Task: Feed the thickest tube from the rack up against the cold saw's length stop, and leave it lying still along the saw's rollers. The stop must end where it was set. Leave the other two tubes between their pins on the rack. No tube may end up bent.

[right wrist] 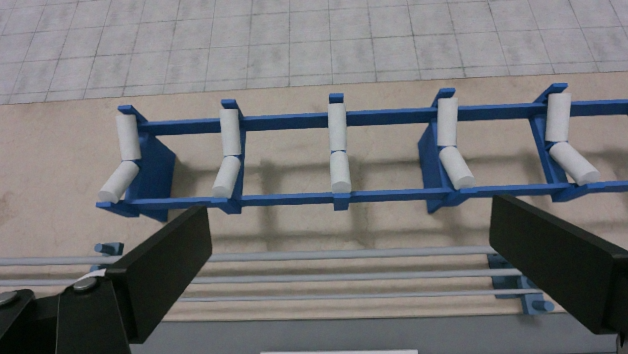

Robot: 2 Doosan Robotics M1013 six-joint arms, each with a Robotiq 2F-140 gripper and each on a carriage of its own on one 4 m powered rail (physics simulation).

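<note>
Three grey tubes lie side by side across the lower part of the right wrist view, partly hidden by my fingers. The thickest tube (350, 254) is the farthest up, the middle tube (350, 277) is next to it, and the thinnest tube (350, 296) is nearest the bottom. Blue-grey pins and a support of the rack (502, 283) show at the right, with another pin at the left. My right gripper (347, 224) is open, its fingers wide apart above the tubes, with nothing between them. The saw's white rollers (337, 127) stand in V pairs. The length stop and my left gripper do not show.
The blue roller frame (287, 121) runs across the view above the tubes, with upright brackets at each roller pair. A grey edge strip (350, 332) runs along the bottom, below the rack. Tiled floor (300, 45) shows at the top.
</note>
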